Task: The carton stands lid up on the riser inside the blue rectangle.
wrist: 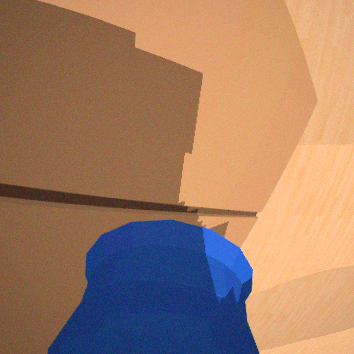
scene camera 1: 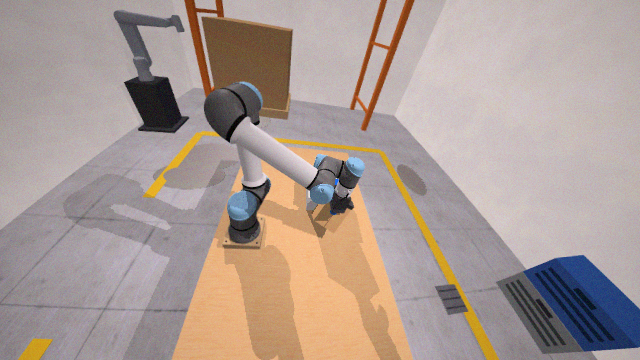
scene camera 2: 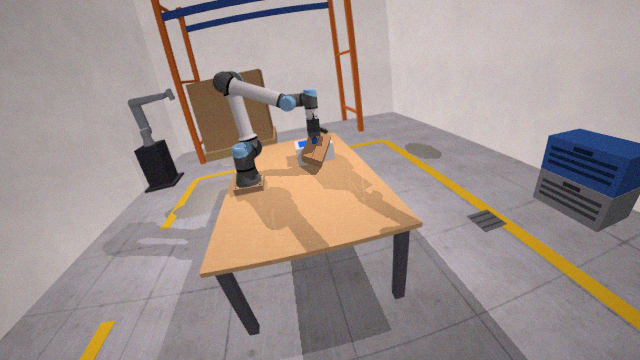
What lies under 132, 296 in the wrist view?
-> The suction cup.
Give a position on a brown carton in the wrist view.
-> At 118, 118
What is the suction cup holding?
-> A brown carton.
